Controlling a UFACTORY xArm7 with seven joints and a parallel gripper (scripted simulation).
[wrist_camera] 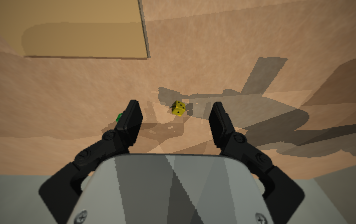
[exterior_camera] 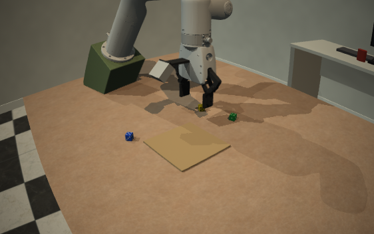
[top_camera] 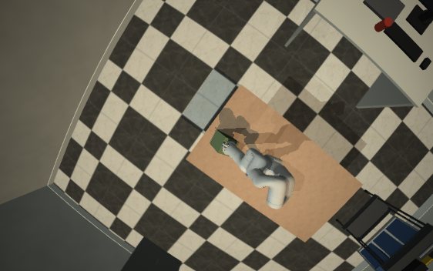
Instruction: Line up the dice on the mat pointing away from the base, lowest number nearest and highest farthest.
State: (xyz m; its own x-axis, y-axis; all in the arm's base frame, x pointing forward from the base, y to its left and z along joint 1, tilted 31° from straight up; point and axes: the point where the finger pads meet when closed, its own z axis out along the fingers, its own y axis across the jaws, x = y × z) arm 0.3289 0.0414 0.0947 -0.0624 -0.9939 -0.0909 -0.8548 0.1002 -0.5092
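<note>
Right now the yellow die is 40 mm below my hand and 20 mm to the left of it. Also, from my hand: tan mat 120 mm to the right, 90 mm ahead, 40 mm below; then blue die 210 mm to the right, 40 mm below, 10 mm behind; then green die 90 mm ahead, 50 mm to the left, 40 mm below.
</note>
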